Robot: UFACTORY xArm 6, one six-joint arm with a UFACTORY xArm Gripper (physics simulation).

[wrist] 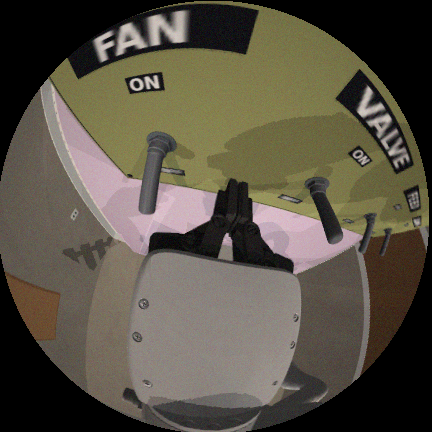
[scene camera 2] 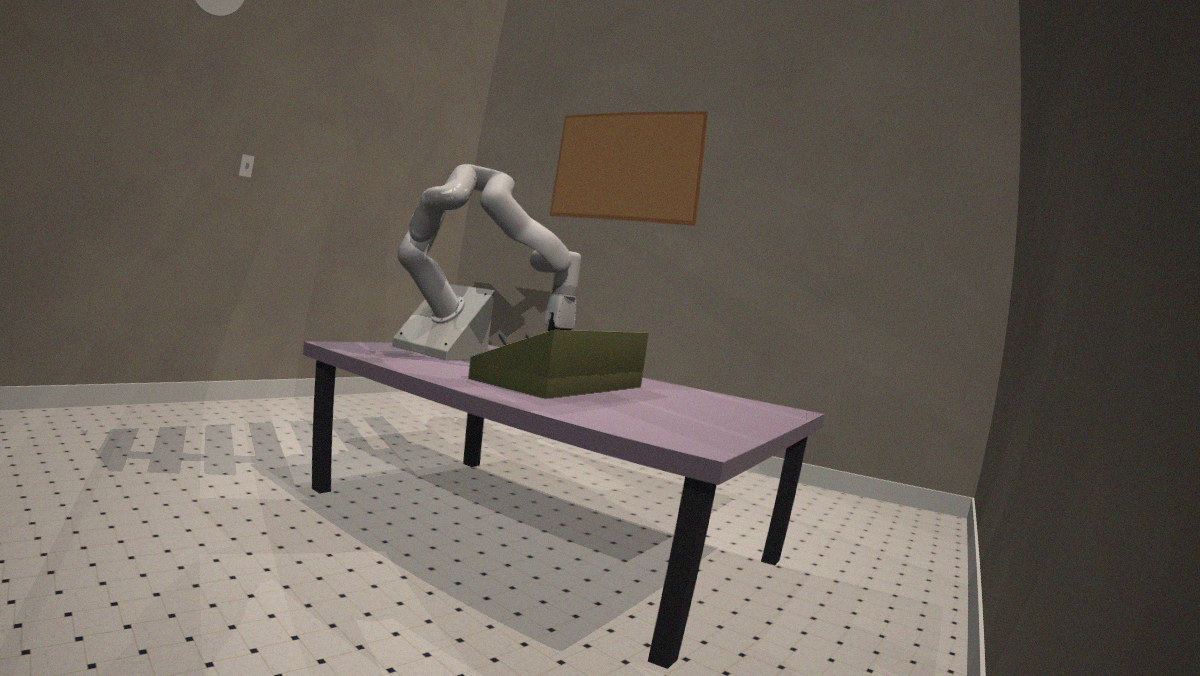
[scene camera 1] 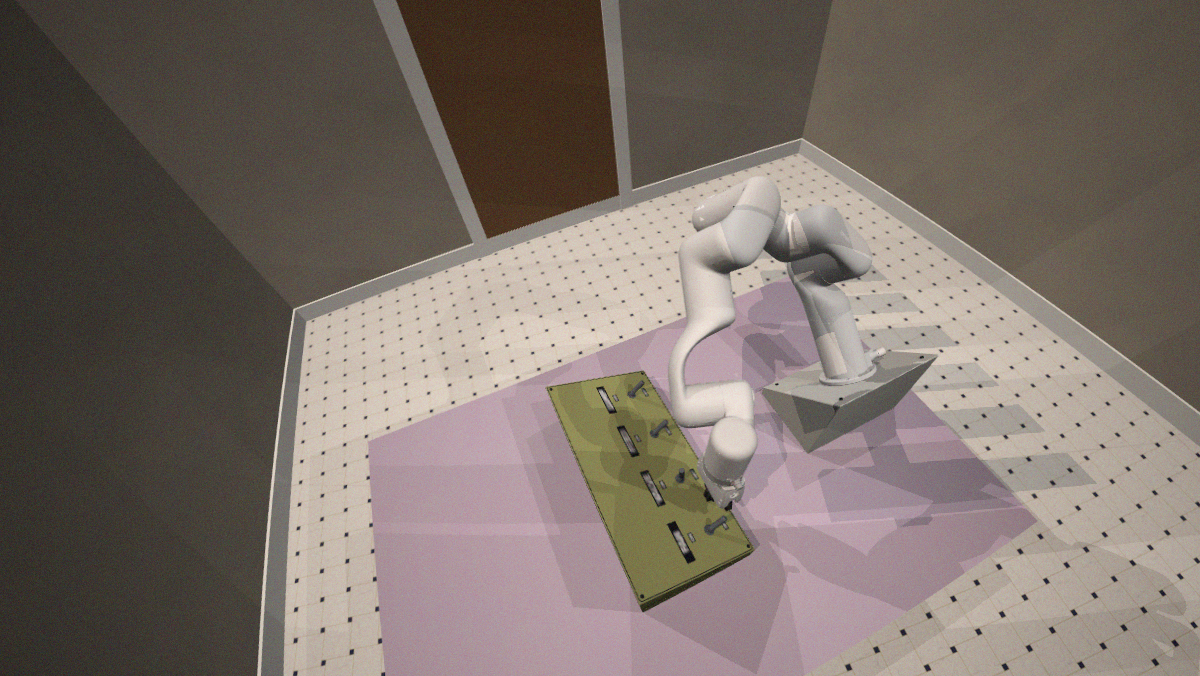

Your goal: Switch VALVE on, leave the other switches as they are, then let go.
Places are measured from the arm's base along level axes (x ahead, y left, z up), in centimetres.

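Pixels of known places: gripper, fingertip midpoint: (wrist: pixel 233 190) (scene camera 1: pixel 711 495); arm's base, link origin: (scene camera 2: pixel 448 310) (scene camera 1: pixel 847 375).
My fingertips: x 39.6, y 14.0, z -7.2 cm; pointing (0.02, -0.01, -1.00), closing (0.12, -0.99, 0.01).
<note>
For each thing: its middle in the pictures, then the offset to it from my fingertips. "spot": a spot on its surface instead. Level surfaces: height alone.
- VALVE lever, body centre: (wrist: pixel 325 212) (scene camera 1: pixel 681 473) dx +5.1, dy -5.2, dz +4.1 cm
- olive switch panel, body centre: (wrist: pixel 373 138) (scene camera 1: pixel 639 473) (scene camera 2: pixel 565 363) dx +13.2, dy -9.9, dz -1.4 cm
- plate, surface spot: (wrist: pixel 360 156) spot: dx +9.6, dy -4.4, dz +3.3 cm
- FAN lever, body centre: (wrist: pixel 150 178) (scene camera 1: pixel 717 523) dx +1.9, dy +6.5, dz +3.5 cm
- FEED lever, body centre: (wrist: pixel 366 235) (scene camera 1: pixel 660 427) dx +5.6, dy -17.2, dz +3.5 cm
- further lever, body centre: (wrist: pixel 384 243) (scene camera 1: pixel 637 387) dx +7.5, dy -29.1, dz +3.5 cm
- pink table, surface height: dz -7.4 cm
The VALVE lever (scene camera 1: pixel 681 476) (wrist: pixel 327 215) is a dark grey stick on the olive switch panel (scene camera 1: pixel 600 474) (scene camera 2: pixel 597 361) (wrist: pixel 205 100). In the wrist view, the VALVE label (wrist: pixel 385 127) and its ON plate (wrist: pixel 360 156) are above it, and its other plate (wrist: pixel 289 199) is to its left. In scene camera 1 the lever looks shorter than its neighbours; whether it leans to ON or off is hard to tell. My gripper (scene camera 1: pixel 719 505) (scene camera 2: pixel 551 324) (wrist: pixel 233 190) is shut and empty. Its tips are near the panel's lower edge, between the VALVE and FAN levers, apart from both in the wrist view.
The FAN lever (scene camera 1: pixel 715 525) (wrist: pixel 151 182) stands on the other side of my gripper. The FEED lever (scene camera 1: pixel 660 429) (wrist: pixel 368 232) and a further lever (scene camera 1: pixel 636 388) (wrist: pixel 385 242) stand beyond VALVE. The panel rests on the pink table (scene camera 1: pixel 470 537) (scene camera 2: pixel 713 424), near my grey base block (scene camera 1: pixel 827 411) (scene camera 2: pixel 436 335).
</note>
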